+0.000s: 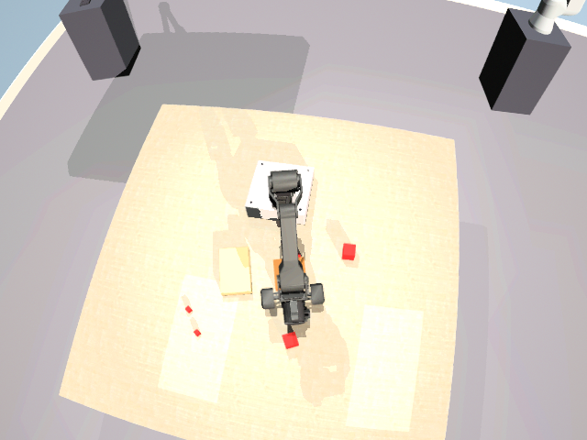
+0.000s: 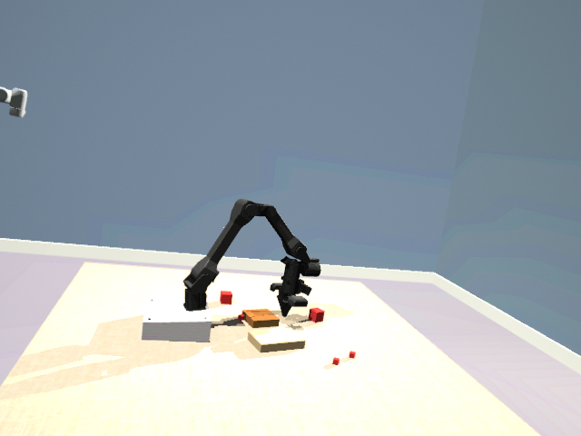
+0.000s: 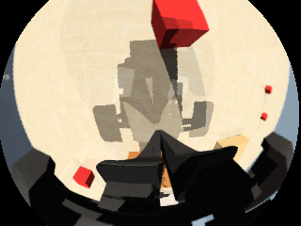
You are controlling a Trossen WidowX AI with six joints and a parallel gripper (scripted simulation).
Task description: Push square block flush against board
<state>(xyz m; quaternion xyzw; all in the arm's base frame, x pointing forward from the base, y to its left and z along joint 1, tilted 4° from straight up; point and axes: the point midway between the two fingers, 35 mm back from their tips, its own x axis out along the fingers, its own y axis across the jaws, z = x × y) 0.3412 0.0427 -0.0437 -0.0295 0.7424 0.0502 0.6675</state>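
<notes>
The square block is 100 mm behind my gripper tip and 10 mm to the right of it. Also, from my gripper tip: pale cream board (190 mm to the right, 100 mm behind).
</notes>
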